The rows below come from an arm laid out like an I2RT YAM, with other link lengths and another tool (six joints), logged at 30 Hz.
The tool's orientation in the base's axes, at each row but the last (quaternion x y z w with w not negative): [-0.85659, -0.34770, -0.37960, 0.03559]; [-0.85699, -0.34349, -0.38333, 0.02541]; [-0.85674, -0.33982, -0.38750, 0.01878]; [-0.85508, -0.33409, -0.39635, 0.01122]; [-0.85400, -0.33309, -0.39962, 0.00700]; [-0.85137, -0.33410, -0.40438, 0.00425]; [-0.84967, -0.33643, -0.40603, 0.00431]
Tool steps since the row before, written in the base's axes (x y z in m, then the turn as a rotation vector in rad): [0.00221, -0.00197, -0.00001, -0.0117, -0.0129, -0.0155]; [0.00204, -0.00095, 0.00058, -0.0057, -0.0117, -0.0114]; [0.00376, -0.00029, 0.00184, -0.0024, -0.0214, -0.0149]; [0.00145, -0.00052, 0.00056, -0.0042, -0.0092, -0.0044]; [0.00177, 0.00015, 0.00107, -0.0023, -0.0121, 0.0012]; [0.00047, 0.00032, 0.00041, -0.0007, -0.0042, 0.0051]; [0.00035, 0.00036, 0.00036, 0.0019, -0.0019, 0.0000]
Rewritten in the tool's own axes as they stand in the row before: [-0.00009, 0.00286, 0.00075, -0.0233, -0.0007, -0.0005]; [0.00081, 0.00209, 0.00060, -0.0170, 0.0030, 0.0008]; [0.00284, 0.00289, 0.00108, -0.0234, 0.0116, 0.0025]; [0.00076, 0.00138, 0.00044, -0.0101, 0.0036, -0.0024]; [0.00163, 0.00117, 0.00051, -0.0070, 0.0084, -0.0057]; [0.00068, 0.00013, 0.00014, 0.0008, 0.0042, -0.0051]; [0.00061, 0.00002, 0.00010, -0.0002, 0.0026, 0.0008]
